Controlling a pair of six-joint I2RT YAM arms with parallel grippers.
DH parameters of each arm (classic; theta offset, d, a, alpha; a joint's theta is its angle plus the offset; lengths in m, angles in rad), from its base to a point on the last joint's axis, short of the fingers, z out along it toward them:
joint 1: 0 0.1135 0.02 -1.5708
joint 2: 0 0 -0.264 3.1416
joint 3: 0.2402 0 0.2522 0
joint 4: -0.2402 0 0.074 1.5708
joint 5: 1.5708 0 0 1.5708
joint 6: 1.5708 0.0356 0 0
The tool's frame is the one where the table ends.
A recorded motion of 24 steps. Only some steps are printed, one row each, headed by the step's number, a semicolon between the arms.
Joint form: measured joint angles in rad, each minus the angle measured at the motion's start. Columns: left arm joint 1, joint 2, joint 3, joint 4, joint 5, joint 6; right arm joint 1, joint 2, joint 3, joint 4, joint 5, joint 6.
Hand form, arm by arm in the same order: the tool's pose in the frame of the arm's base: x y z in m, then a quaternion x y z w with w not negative. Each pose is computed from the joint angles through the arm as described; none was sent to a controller.
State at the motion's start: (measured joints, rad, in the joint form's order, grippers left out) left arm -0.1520 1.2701 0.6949 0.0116 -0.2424 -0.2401; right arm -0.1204 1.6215 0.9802 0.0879 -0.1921 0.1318
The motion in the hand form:
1: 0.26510 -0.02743 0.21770 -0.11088 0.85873 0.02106 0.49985; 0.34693 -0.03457 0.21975 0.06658 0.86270 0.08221 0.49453
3: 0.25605 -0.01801 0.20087 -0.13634 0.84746 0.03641 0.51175; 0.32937 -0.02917 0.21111 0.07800 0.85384 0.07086 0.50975
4: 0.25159 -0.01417 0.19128 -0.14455 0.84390 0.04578 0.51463; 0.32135 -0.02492 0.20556 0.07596 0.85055 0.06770 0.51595
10: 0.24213 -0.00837 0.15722 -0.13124 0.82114 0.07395 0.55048; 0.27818 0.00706 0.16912 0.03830 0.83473 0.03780 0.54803
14: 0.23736 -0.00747 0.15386 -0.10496 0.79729 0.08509 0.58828; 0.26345 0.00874 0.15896 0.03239 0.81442 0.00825 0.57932
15: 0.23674 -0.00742 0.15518 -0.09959 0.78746 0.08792 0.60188; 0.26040 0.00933 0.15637 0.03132 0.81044 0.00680 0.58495
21: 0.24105 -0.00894 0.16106 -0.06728 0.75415 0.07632 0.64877; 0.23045 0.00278 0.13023 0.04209 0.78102 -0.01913 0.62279
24: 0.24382 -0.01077 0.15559 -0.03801 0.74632 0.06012 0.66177; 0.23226 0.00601 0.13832 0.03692 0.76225 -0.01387 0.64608
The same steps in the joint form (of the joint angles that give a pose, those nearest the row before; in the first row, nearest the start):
1: 0.0137 -0.0137 -0.0469 0.0526 -0.0240 -0.0042; 0.0030 -0.0351 -0.0531 0.0416 0.0145 0.0069
3: 0.0408 -0.0260 -0.1385 0.1575 -0.0572 -0.0153; 0.0179 -0.0900 -0.1595 0.1286 0.0603 0.0267
4: 0.0519 -0.0244 -0.1831 0.2098 -0.0732 -0.0137; 0.0301 -0.1114 -0.2106 0.1728 0.0751 0.0271
10: 0.0675 0.0572 -0.3407 0.5421 -0.1041 0.0649; 0.1461 -0.1843 -0.4837 0.4452 0.1945 -0.0160
14: 0.0706 0.0801 -0.4013 0.7286 -0.0973 0.1442; 0.1621 -0.1896 -0.5829 0.6111 0.2556 -0.0557
15: 0.0706 0.0847 -0.4128 0.7816 -0.0973 0.1640; 0.1656 -0.1866 -0.6035 0.6485 0.2606 -0.0587
21: 0.0740 0.1316 -0.4246 0.9667 -0.0385 0.2255; 0.1496 -0.1091 -0.7862 1.0037 0.3029 -0.0832
24: 0.0767 0.1965 -0.4345 1.0747 0.0271 0.2541; 0.1633 -0.1194 -0.7816 1.0491 0.3033 -0.0862

